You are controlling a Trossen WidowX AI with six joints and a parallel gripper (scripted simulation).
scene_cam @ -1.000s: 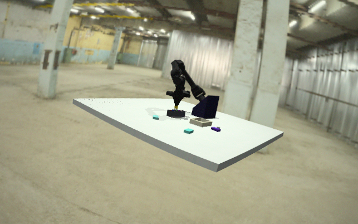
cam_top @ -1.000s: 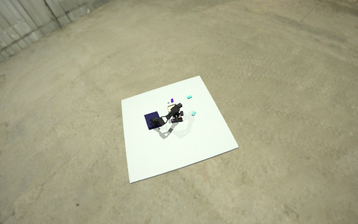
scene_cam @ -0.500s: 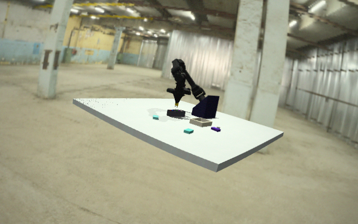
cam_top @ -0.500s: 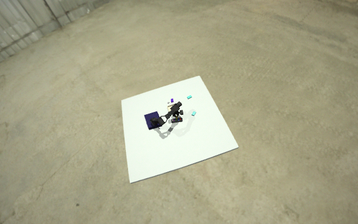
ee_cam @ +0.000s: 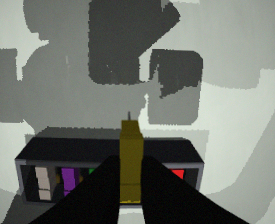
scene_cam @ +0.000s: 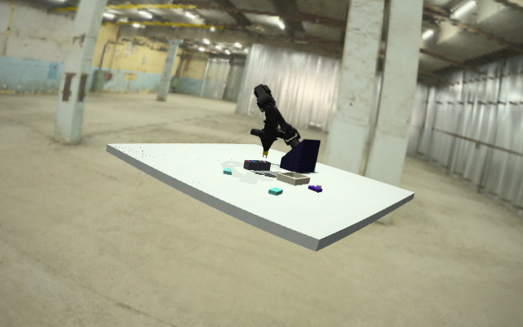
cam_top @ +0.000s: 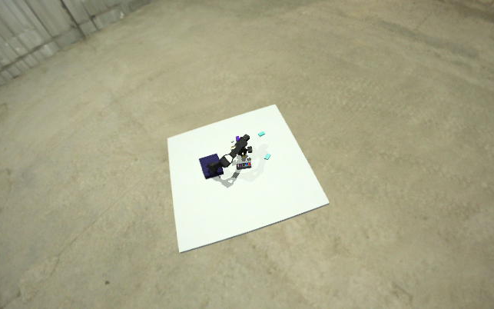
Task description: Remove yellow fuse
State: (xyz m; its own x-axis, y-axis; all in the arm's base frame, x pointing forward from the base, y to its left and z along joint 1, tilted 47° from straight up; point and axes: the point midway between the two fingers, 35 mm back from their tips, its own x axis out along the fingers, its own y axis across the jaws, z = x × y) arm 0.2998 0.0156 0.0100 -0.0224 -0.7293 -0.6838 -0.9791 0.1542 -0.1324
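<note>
My gripper tip is 20 mm past the beige tray, 170 mm to the right of it and 100 mm above it. The rest, counted from my gripper tip: yellow fuse: 10 mm below.
</note>
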